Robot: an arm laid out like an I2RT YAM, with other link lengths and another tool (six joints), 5 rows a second.
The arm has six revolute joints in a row. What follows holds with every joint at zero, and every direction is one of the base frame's. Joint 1 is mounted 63.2 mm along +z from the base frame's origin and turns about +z. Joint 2 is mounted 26.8 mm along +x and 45.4 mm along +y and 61 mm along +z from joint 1 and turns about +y. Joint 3 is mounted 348.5 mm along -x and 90.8 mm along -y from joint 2 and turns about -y. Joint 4 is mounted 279.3 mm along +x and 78.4 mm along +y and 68.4 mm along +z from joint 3 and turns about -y. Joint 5 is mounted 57 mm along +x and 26.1 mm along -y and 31.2 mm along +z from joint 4 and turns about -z. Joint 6 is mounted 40.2 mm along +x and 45.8 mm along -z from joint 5 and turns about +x. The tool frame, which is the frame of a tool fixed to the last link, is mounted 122 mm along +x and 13 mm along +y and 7 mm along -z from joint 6; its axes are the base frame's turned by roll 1.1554, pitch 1.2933 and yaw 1.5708 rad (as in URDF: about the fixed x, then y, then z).
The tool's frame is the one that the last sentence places.
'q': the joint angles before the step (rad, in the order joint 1, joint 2, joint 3, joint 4, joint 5, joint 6). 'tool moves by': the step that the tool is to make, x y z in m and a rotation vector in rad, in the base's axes. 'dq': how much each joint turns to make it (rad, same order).
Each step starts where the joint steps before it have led.
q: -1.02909 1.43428 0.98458 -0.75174 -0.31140 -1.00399
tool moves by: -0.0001 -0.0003 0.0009 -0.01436 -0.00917 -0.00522
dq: -0.00031 -0.01098 -0.00906 0.01662 0.00139 0.00497
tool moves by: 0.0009 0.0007 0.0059 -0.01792 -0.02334 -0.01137
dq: 0.00031 -0.02217 -0.00445 0.01451 -0.00531 0.01573
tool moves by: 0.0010 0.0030 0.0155 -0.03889 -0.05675 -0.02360
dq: -0.00172 -0.05505 -0.00762 0.02594 -0.01604 0.03402
